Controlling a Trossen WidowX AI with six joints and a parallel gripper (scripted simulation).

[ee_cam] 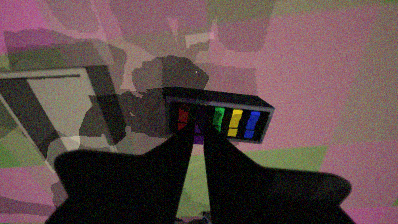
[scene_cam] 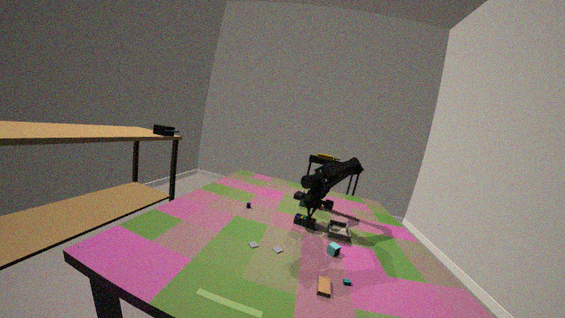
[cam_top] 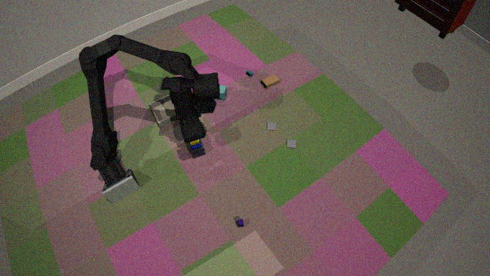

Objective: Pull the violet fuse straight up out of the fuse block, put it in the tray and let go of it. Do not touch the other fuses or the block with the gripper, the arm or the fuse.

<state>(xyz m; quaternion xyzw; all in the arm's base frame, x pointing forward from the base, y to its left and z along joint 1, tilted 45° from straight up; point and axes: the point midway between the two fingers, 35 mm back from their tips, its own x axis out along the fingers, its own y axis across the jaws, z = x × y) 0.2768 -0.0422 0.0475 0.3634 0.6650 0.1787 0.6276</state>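
The red fuse lies 30 mm below my gripper tip and 20 mm to the left of it. Round my gripper tip: violet fuse 10 mm below; then green fuse 30 mm below, 20 mm to the right; then yellow fuse 30 mm to the right, 30 mm below, 10 mm behind.
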